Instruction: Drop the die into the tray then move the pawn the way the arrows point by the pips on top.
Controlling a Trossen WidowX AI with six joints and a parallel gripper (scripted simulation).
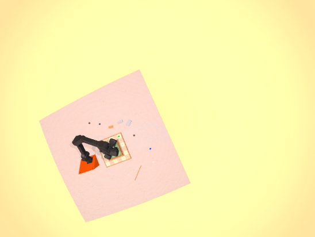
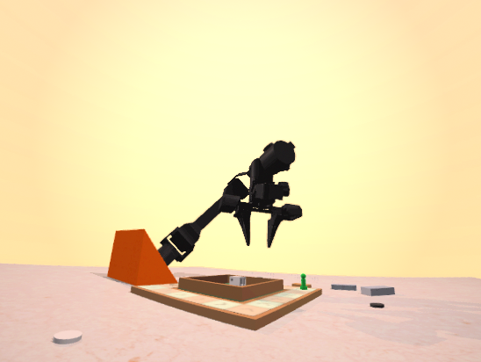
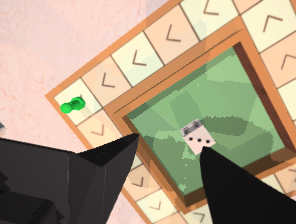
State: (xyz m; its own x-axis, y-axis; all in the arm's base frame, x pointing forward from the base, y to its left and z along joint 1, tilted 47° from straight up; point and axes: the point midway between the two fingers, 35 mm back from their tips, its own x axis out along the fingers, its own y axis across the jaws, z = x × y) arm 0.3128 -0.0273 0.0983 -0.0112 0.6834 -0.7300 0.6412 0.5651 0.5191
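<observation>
Right now my gripper tip is 7 cm short of the green pawn, 8 cm to the right of it and 7 cm above it. From my gripper tip the other things lie so: flat block: 1 cm ahead, 20 cm to the left, 10 cm below; then green tray floor: 4 cm behind, 3 cm to the right, 9 cm below; then white die: 4 cm behind, 2 cm to the right, 7 cm below.
</observation>
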